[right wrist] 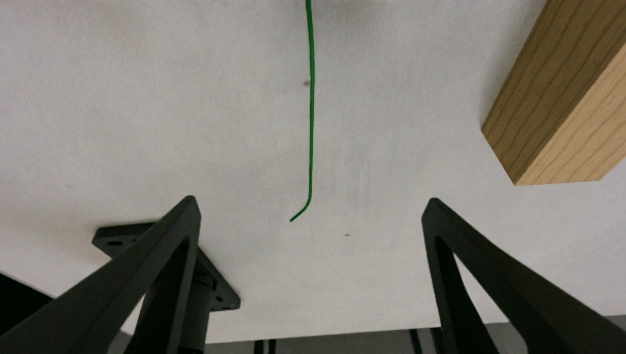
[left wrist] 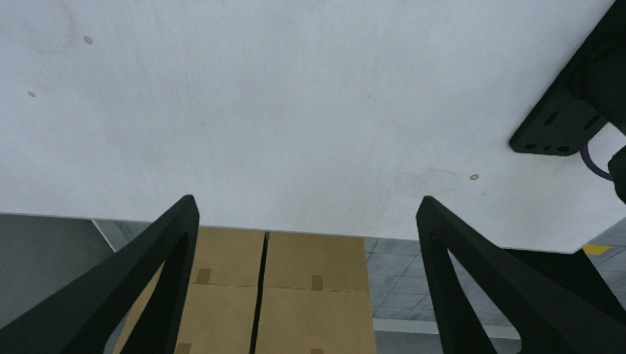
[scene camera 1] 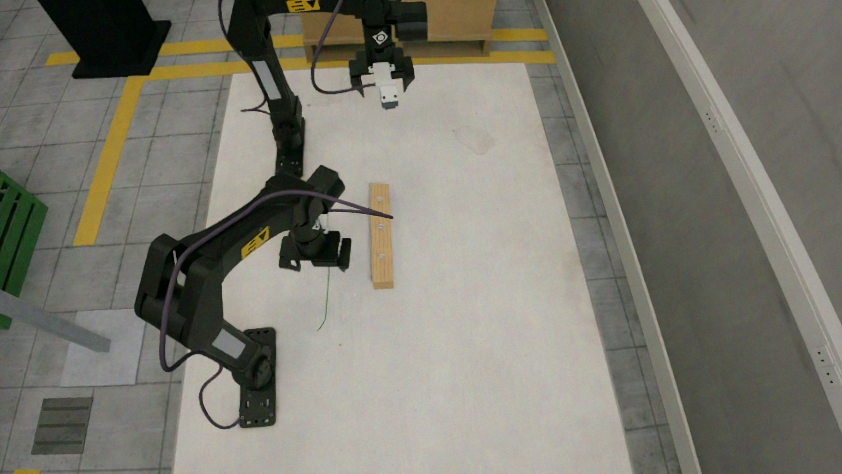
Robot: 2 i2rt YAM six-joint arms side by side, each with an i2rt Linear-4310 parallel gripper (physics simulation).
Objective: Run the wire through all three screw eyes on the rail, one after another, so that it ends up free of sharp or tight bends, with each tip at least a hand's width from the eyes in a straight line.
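Places are measured from the left arm's base along level axes (x right, y back, z down), in metres.
Pixels of known places: left gripper, fingertip midpoint: (left wrist: 310, 204); right gripper, fingertip midpoint: (right wrist: 313, 206) (scene camera 1: 322, 269); left arm's base at its link origin: (left wrist: 613, 59) (scene camera 1: 290, 148); right arm's base at its link origin: (scene camera 1: 258, 376).
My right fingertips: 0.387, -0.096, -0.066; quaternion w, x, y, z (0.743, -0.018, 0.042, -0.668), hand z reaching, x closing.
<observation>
Ahead of a thing's pixels: the offset from my right fingertips to its middle, as dx, dy, dz. "spot": to the spot under its first point.
The thin green wire @(spot: +0.033, -0.001, +0.064) (scene camera 1: 327, 294) (right wrist: 312, 100) lies on the table, beside and apart from the rail, nearly straight with a short bend near its lower tip; the right arm hides part of it. The wooden rail @(-0.096, -0.130, +0.031) (scene camera 1: 381, 241) (right wrist: 565, 100) has three small screw eyes (scene camera 1: 380, 199) (scene camera 1: 381, 226) (scene camera 1: 381, 256); no wire shows in them. My right gripper (scene camera 1: 319, 267) (right wrist: 313, 206) is open above the wire near its bent end, fingers to either side in the right wrist view. My left gripper (scene camera 1: 382, 91) (left wrist: 310, 204) is open and empty, near the table's far edge, away from wire and rail.
A purple cable @(spot: +0.021, +0.005, -0.327) (scene camera 1: 282, 193) of the right arm loops over the rail in the scene view. The right arm's base (scene camera 1: 257, 406) stands lower left; the left arm's base (scene camera 1: 289, 154) stands upper left. Cardboard boxes (scene camera 1: 459, 20) (left wrist: 315, 260) stand beyond the table's far edge.
</observation>
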